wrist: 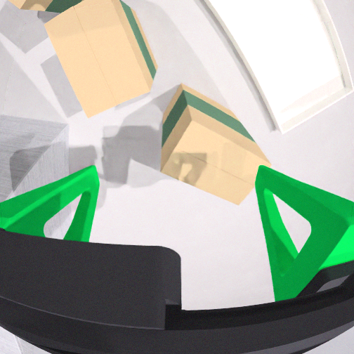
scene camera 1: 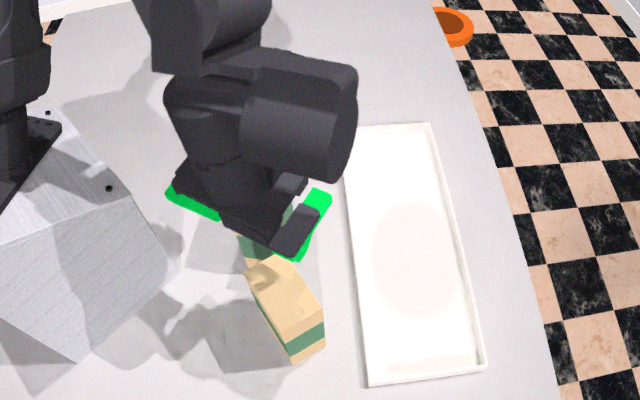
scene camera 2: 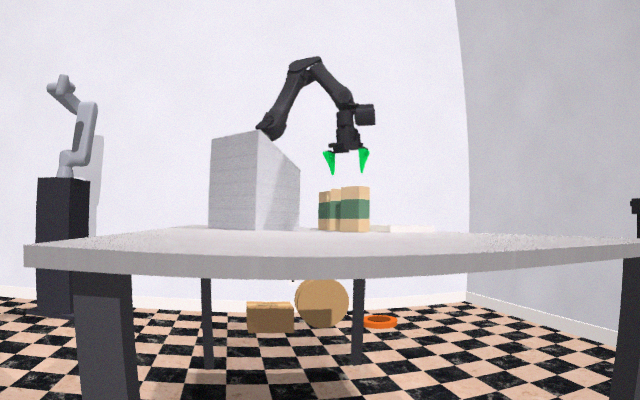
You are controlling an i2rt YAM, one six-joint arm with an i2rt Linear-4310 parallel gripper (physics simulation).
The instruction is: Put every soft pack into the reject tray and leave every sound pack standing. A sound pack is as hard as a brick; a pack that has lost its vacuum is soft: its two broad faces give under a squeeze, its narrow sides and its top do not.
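Seen in the pictures: gripper, fingertip midpoint: (scene camera 1: 259,235) (scene camera 2: 347,173); arm's base at its link origin: (scene camera 1: 4,167) (scene camera 2: 255,154).
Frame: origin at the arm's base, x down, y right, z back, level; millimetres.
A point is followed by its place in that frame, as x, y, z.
Tan packs with green bands stand on the table. The nearest pack (scene camera 1: 292,305) @[107, 88, -334] (scene camera 2: 355,209) @[178, 107, -316] (wrist: 212,157) is left of the tray's near end. A second pack (scene camera 1: 255,248) @[175, -11, -272] (wrist: 100,55) stands behind it, mostly hidden by the arm in scene camera 1. Part of another pack (wrist: 56,5) shows at the wrist view's upper left edge. In scene camera 2 they overlap. Softness cannot be told by sight. The white reject tray (scene camera 1: 356,250) @[243, -50, -397] (scene camera 2: 410,228) @[234, 131, -485] (wrist: 250,70) holds no pack in scene camera 1. My gripper (scene camera 1: 250,227) @[62, 33, -300] (scene camera 2: 347,173) @[62, 33, -300] (wrist: 176,174) is wide open and empty, above the pack tops.
The arm stands on a large grey metal block (scene camera 1: 45,290) @[78, 111, -59] (scene camera 2: 234,182) @[103, 93, 53] (wrist: 30,150), left of the packs. The table's edge (scene camera 2: 320,267) @[256, 975, -149] lies beyond the tray on the right. An orange ring (scene camera 1: 467,37) (scene camera 2: 367,322) lies on the checkered floor. Another robot (scene camera 2: 87,130) stands far off at the left.
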